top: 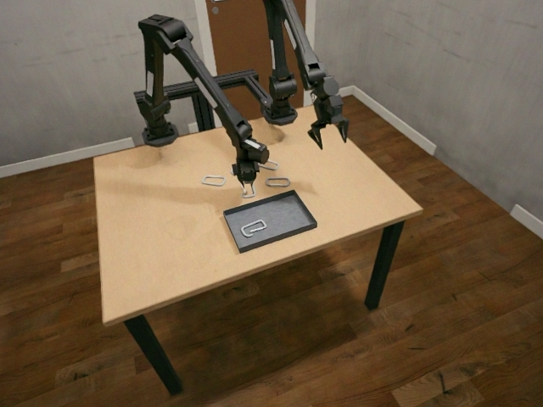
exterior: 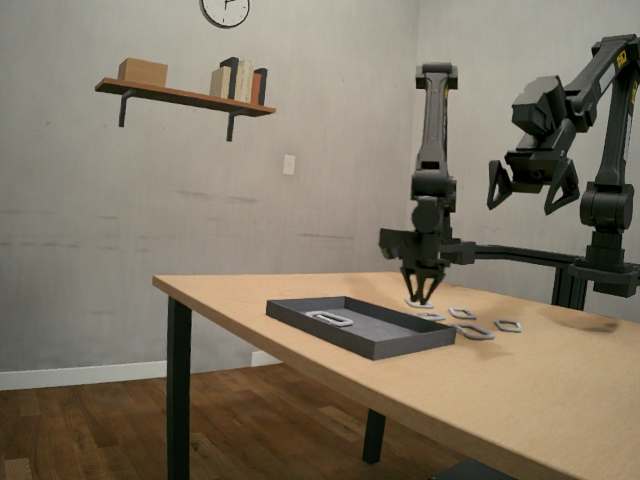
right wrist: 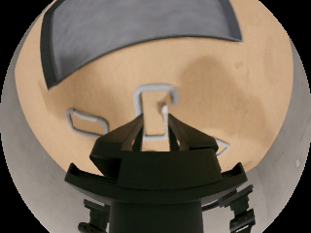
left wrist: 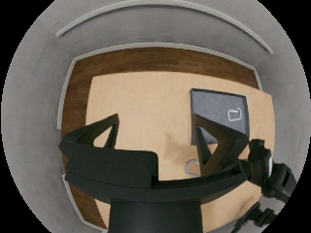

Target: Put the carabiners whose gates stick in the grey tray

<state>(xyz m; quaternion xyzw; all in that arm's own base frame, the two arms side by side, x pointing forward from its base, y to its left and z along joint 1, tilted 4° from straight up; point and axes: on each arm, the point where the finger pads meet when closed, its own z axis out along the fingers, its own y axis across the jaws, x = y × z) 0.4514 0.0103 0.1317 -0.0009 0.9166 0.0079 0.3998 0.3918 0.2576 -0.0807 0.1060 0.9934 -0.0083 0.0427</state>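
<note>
Right now the grey tray is 190 mm ahead of my right hand, 40 mm to the left of it and 30 mm below it.
</note>
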